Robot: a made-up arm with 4 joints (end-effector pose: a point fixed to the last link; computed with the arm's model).
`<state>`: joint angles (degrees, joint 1 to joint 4).
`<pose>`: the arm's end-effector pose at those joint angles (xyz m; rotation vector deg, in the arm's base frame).
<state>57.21 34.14 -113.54 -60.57</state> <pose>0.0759 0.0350 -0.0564 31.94 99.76 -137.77</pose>
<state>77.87 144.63 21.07 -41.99</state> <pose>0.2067 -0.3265 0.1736 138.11 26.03 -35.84</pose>
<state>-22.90 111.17 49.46 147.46</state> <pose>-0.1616 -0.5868 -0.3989 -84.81 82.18 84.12</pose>
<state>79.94 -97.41 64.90 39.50</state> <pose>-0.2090 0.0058 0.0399 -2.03 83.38 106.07</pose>
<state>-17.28 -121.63 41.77 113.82</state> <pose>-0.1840 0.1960 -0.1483 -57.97 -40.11 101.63</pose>
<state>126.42 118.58 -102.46 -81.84</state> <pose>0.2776 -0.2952 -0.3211 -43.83 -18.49 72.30</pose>
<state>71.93 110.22 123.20 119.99</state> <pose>-0.3186 -0.6920 -0.2520 -80.48 134.70 77.04</pose>
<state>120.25 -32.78 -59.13 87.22</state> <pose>0.2309 0.2507 -0.0305 -48.64 12.56 42.50</pose>
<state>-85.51 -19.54 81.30 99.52</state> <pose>-0.5579 -0.2627 0.1228 -8.49 -129.02 112.05</pose>
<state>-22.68 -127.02 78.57 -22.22</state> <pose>0.0462 -0.4402 0.0418 -111.16 84.00 -0.52</pose>
